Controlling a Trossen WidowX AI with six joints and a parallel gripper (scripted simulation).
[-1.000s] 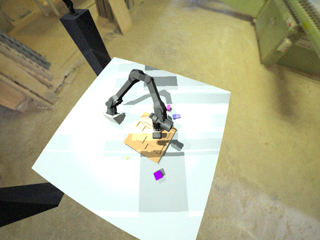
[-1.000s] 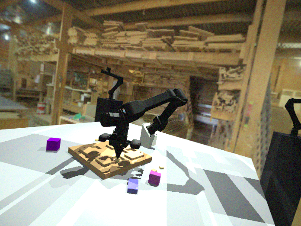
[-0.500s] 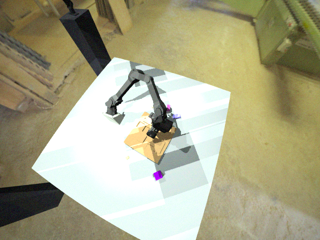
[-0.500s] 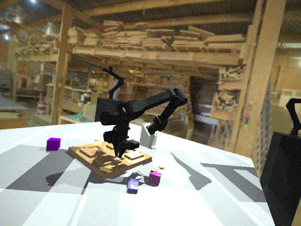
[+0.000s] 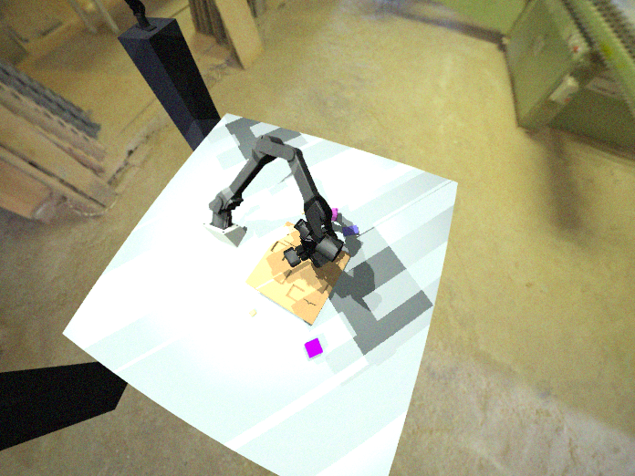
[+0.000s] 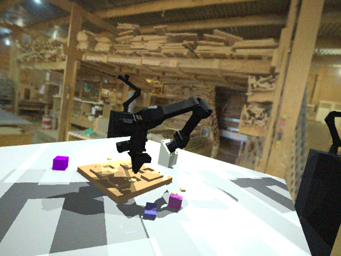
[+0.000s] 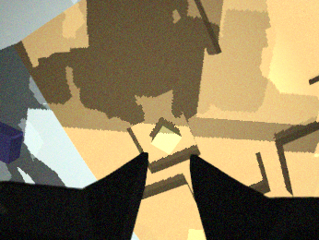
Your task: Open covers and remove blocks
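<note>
Now: gripper tip 2 cm past the tan puzzle board, 5 cm to the left of it and 3 cm above it. From my gripper tip the other things lie so: pink block (2 cm ahead, 20 cm to the left, 3 cm below); then purple block (12 cm ahead, 30 cm to the right, 3 cm below); then lavender block (11 cm ahead, 16 cm to the left, 4 cm below).
</note>
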